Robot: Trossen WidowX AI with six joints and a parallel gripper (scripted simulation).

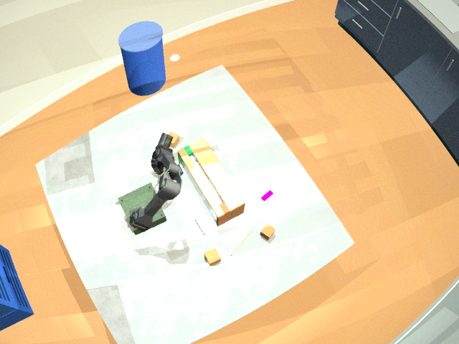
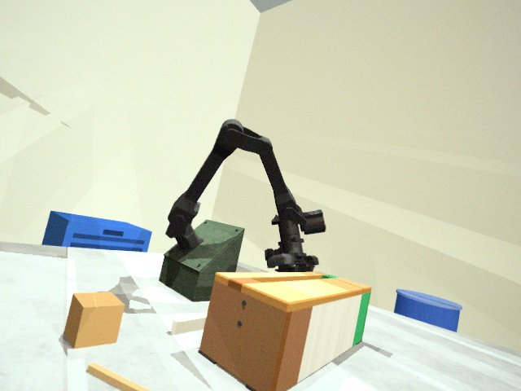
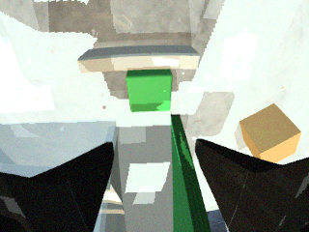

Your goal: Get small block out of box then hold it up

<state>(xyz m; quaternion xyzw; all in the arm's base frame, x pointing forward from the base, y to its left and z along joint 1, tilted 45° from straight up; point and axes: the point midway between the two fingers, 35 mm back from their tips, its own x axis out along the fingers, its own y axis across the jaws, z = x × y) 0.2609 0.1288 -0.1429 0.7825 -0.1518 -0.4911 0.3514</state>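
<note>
Right now the green block is 20 mm behind my gripper tip and 50 mm below it. The rest, counted from my gripper tip: long tan box (80 mm ahead, 150 mm to the right); thin stick (140 mm ahead, 460 mm to the right, 60 mm below).
</note>
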